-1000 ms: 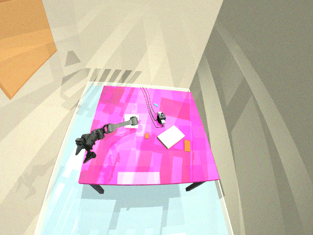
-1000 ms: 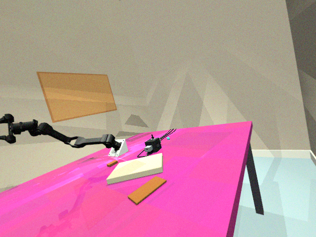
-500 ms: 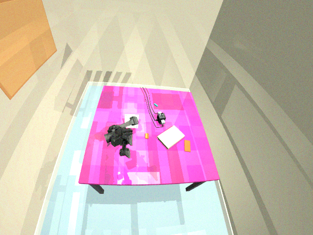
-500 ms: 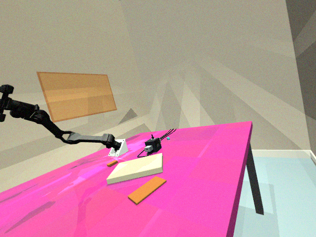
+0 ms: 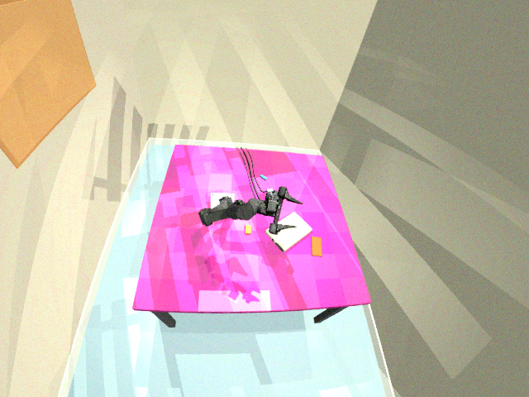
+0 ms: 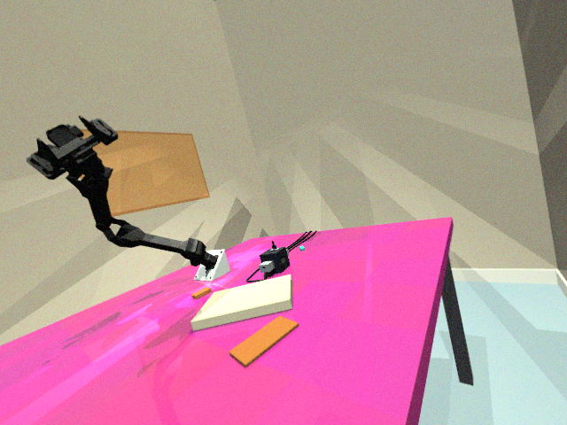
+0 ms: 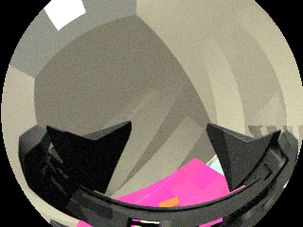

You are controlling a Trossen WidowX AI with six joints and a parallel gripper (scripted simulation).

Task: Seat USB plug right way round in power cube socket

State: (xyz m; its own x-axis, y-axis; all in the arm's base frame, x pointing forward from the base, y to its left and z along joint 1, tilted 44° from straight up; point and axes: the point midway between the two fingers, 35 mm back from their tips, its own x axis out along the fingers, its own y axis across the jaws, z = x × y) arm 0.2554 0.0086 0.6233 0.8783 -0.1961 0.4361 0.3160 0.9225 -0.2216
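Right now my gripper tip is 510 mm to the right of the usb plug, 450 mm above it and 70 mm short of it. Also, from my gripper tip: white slab: 520 mm below, 250 mm to the left, 140 mm ahead; small cyan piece: 730 mm to the left, 530 mm below, 40 mm ahead; small orange block: 530 mm below, 270 mm to the left, 120 mm behind.
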